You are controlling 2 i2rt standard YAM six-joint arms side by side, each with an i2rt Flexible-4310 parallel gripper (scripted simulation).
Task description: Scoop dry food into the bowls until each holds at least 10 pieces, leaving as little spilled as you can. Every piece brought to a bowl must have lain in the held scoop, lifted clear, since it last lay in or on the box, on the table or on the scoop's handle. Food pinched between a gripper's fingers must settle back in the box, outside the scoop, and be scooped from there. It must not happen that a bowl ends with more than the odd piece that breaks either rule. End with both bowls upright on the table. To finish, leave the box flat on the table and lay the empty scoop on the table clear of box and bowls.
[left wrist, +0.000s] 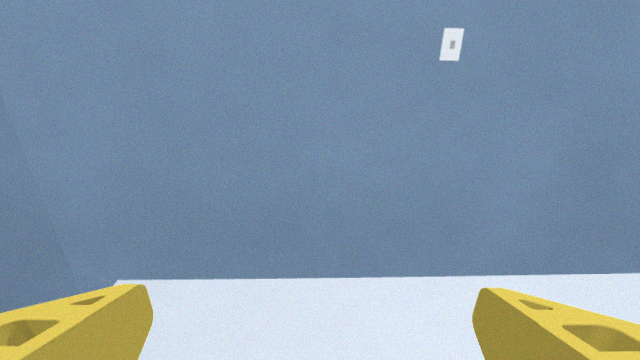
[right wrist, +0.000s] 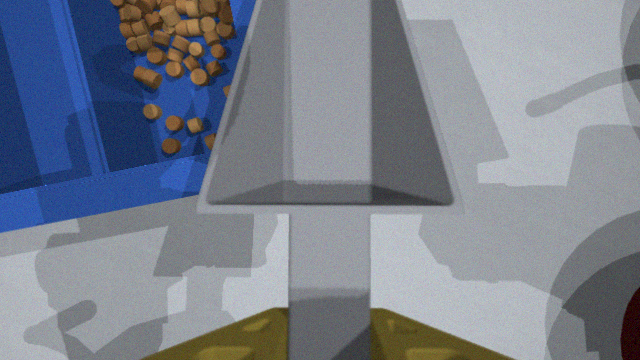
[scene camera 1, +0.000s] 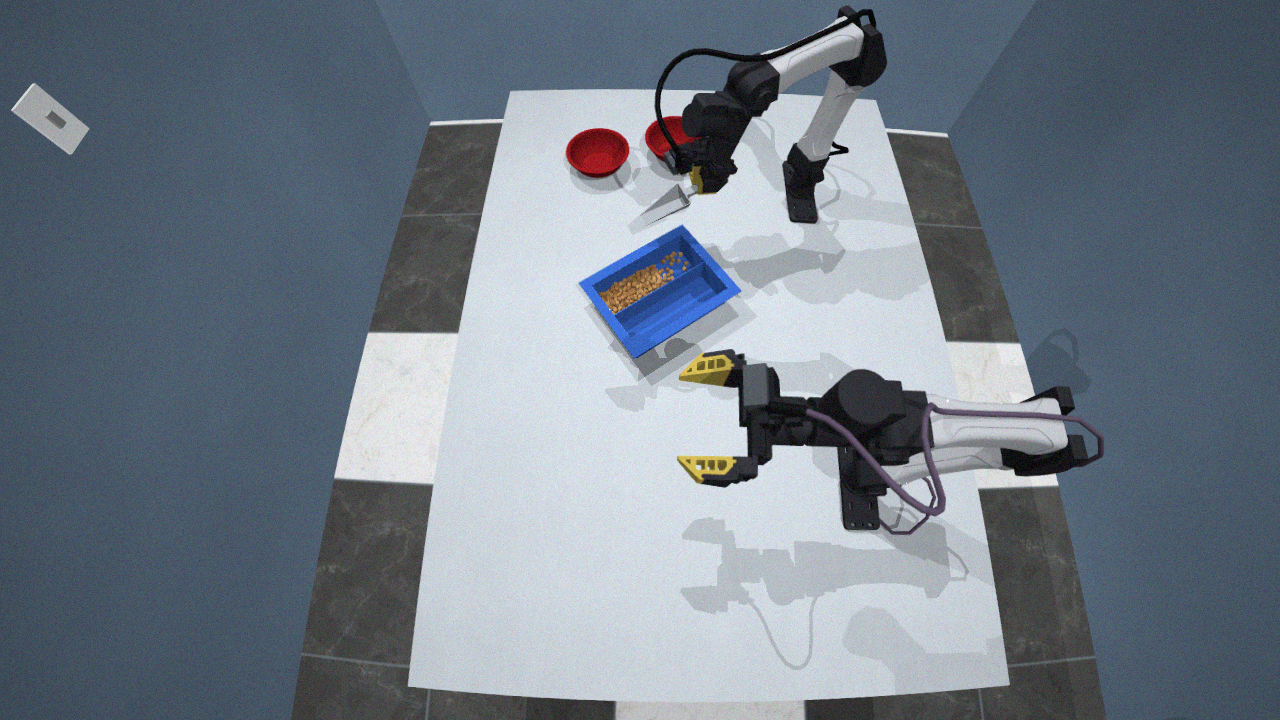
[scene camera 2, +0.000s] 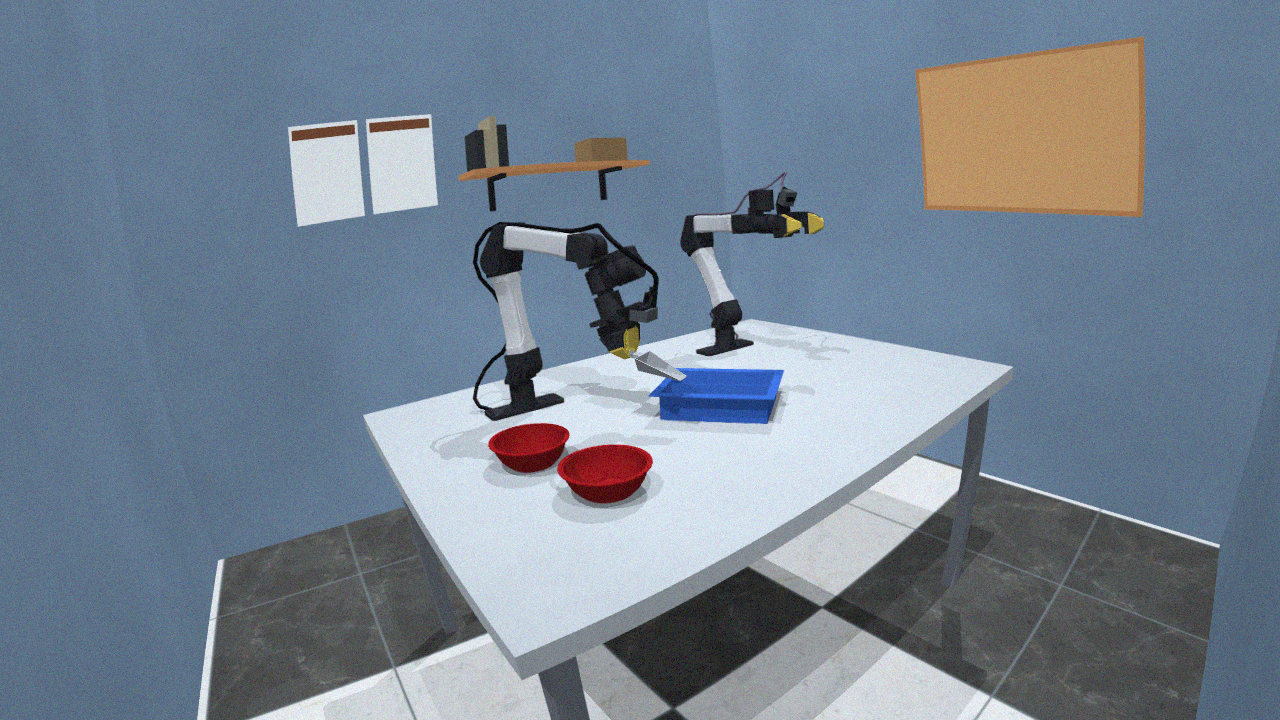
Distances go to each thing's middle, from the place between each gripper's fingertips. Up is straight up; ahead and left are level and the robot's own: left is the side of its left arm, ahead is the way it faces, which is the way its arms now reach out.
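Grey scoop (scene camera 1: 676, 197): my right hand (scene camera 2: 629, 357) 4 cm short of it, 2 cm to the right of it, 2 cm above it. Blue box (scene camera 1: 699, 283): from my right hand, 9 cm ahead, 18 cm to the left, 11 cm below. Of the things named here, grey scoop nearest to my right hand, going by their middles.
Blue box: 380 mm to the right of my left hand (scene camera 1: 678, 416), 360 mm below it. Grey scoop: from my left hand, 550 mm to the right, 50 mm behind, 260 mm below. Going by their middles, blue box nearest to my left hand of the things named here.
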